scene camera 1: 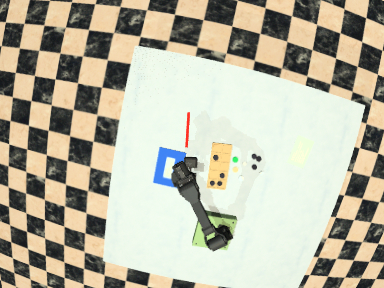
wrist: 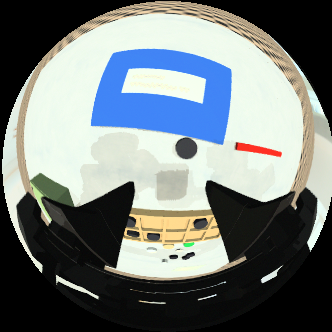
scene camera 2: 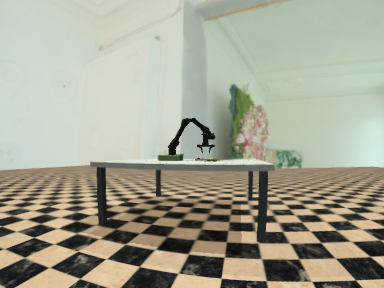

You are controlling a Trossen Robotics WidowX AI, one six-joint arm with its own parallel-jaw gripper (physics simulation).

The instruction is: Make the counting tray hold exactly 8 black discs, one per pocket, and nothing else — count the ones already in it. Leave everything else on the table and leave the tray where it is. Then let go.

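Observation:
The tan counting tray [scene camera 1: 226,150] [scene camera 2: 206,160] [wrist: 172,220] lies on the table with several black discs in its pockets: one disc [scene camera 1: 215,157] [wrist: 200,223] toward one end, the others [scene camera 1: 222,175] [wrist: 153,236] at the opposite end. Other pockets are empty. A single black disc [wrist: 186,148] lies on the table beside the blue rectangle's corner; the arm hides it in scene camera 1. More black discs [scene camera 1: 254,167] [wrist: 173,257] lie beyond the tray. My gripper [scene camera 2: 206,151] [wrist: 170,185] is open and empty, above the table between the blue rectangle and the tray.
A blue rectangle [scene camera 1: 161,167] [wrist: 150,115] with a pale label lies near a red bar [scene camera 1: 188,130] [wrist: 258,149]. A green disc [scene camera 1: 235,159] [wrist: 188,244], a yellow disc [scene camera 1: 235,169] [wrist: 169,246] and small white pieces lie beside the tray. A pale yellow sheet [scene camera 1: 301,151] lies farther off.

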